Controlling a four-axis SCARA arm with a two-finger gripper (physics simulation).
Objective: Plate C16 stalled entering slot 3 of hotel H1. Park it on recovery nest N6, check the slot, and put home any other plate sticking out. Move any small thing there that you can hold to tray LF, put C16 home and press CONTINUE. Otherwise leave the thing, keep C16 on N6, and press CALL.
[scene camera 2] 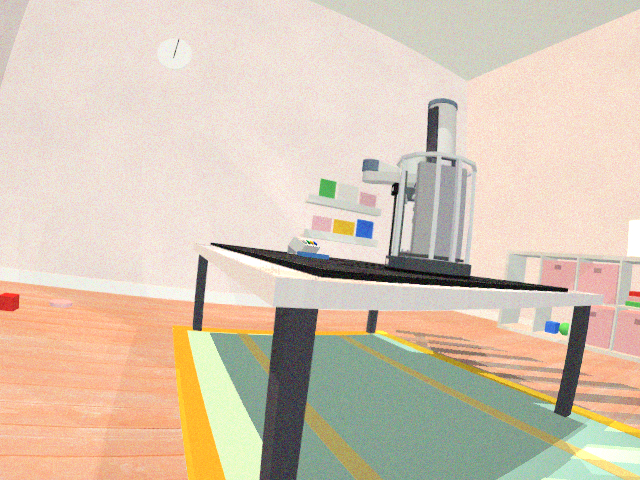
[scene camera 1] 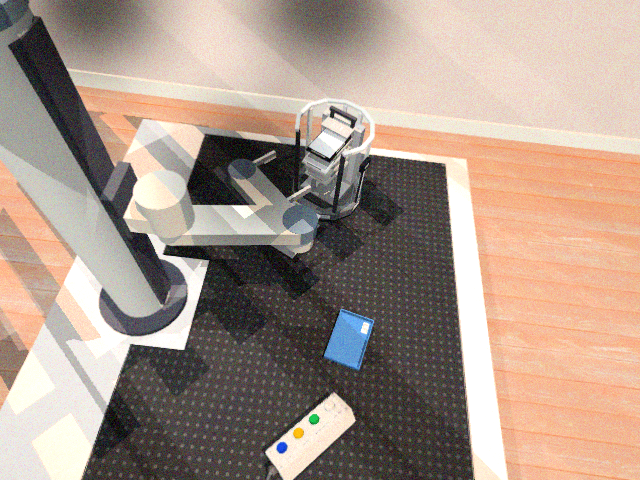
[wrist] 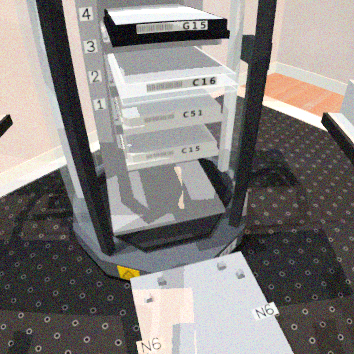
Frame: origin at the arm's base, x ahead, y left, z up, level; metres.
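Seen in the pictures: gripper, fingertip midpoint: (scene camera 1: 292, 170) (wrist: 161, 94); arm's base at its link origin: (scene camera 1: 145, 296).
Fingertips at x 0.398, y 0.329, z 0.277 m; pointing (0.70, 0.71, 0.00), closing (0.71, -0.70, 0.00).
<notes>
Pixels of each thing's top centre, then the offset from my fingertips to it.
- Hotel H1 at its top centre: (scene camera 2: 436, 158) (scene camera 1: 336, 120) dx +0.112, dy +0.145, dz +0.078 m
- clear-white plate C16 at its top centre: (wrist: 160, 55) (scene camera 1: 324, 153) dx +0.089, dy +0.105, dz -0.020 m
- C15 at its top centre: (wrist: 158, 116) (scene camera 1: 326, 164) dx +0.098, dy +0.124, dz -0.091 m
- Black-framed plate G15 at its top centre: (wrist: 153, 10) (scene camera 1: 329, 140) dx +0.098, dy +0.123, dz +0.015 m
- Nest N6 at its top centre: (wrist: 214, 334) dx +0.010, dy -0.043, dz -0.194 m
- blue tray at its top centre: (scene camera 1: 349, 337) (scene camera 2: 312, 253) dx +0.226, dy -0.393, dz -0.246 m
- button box at its top centre: (scene camera 1: 312, 432) (scene camera 2: 306, 238) dx +0.143, dy -0.667, dz -0.180 m
Hotel H1 (scene camera 1: 366, 178) (scene camera 2: 426, 211) (wrist: 160, 263) holds several plates. In the wrist view, the clear-white plate C16 (wrist: 182, 85) stands out in front of plates C51 (wrist: 192, 115) and C15 (wrist: 190, 150) below it. Black-framed plate G15 (wrist: 170, 29) sits above C16 and also stands forward. Whatever lies behind C16 is hidden. My gripper (scene camera 1: 292, 170) (wrist: 161, 94) is open and empty, its fingers wide apart in front of the hotel, around C16's height in the wrist view. Nest N6 (wrist: 225, 315) shows bare, with small pegs. A blue tray (scene camera 1: 347, 342) (scene camera 2: 312, 255) lies on the mat, its label unreadable.
A button box (scene camera 1: 310, 439) (scene camera 2: 303, 245) with blue, yellow and green buttons stands near the mat's front. Dark upright posts (wrist: 75, 135) (wrist: 252, 110) flank the hotel opening. The arm's column (scene camera 1: 67, 196) stands left. The arm partly covers N6 in scene camera 1.
</notes>
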